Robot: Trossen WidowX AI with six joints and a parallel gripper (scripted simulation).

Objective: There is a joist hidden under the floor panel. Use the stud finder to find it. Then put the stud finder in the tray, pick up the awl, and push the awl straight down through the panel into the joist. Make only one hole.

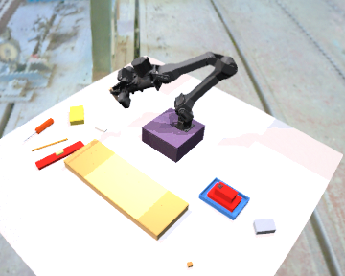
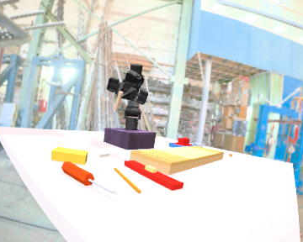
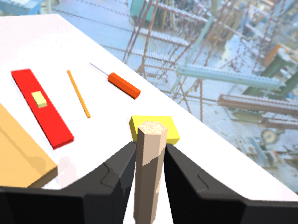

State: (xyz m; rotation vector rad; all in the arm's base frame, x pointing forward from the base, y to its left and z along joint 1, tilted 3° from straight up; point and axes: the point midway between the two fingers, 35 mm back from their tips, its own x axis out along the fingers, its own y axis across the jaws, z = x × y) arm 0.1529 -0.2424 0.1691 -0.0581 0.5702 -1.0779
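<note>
Right now the tan-handled pointed tool is 2 cm behind my gripper tip, 1 cm to the left of it and 5 cm below it. The rest, counted from my gripper tip: yellow block (3 cm ahead, 22 cm to the right, 22 cm below); small white piece (2 cm ahead, 7 cm to the right, 23 cm below); red level (26 cm ahead, 9 cm to the right, 22 cm below).
</note>
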